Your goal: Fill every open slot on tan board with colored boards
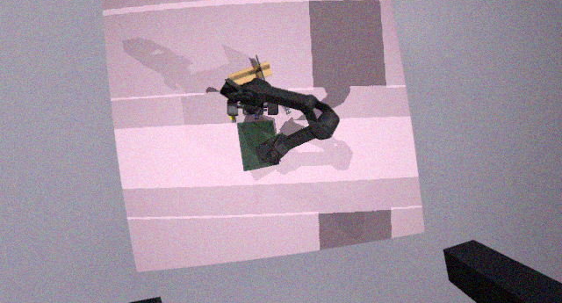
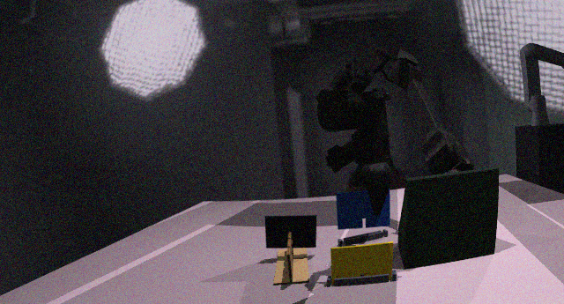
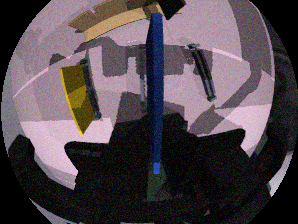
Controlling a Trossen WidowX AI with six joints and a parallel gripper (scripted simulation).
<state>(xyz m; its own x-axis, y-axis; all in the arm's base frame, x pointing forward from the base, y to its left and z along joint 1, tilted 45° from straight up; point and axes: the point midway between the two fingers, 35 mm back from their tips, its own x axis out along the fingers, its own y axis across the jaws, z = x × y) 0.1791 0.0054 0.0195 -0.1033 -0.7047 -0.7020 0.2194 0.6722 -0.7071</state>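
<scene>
My gripper tip is now 16 cm short of the tan board, 1 cm to the left of it and 7 cm above it. Round my gripper tip: yellow board: 4 cm ahead, 10 cm to the left, 6 cm below; blue board: 2 cm ahead, 1 cm to the right; black board: 17 cm ahead, 6 cm to the right, 4 cm below.
</scene>
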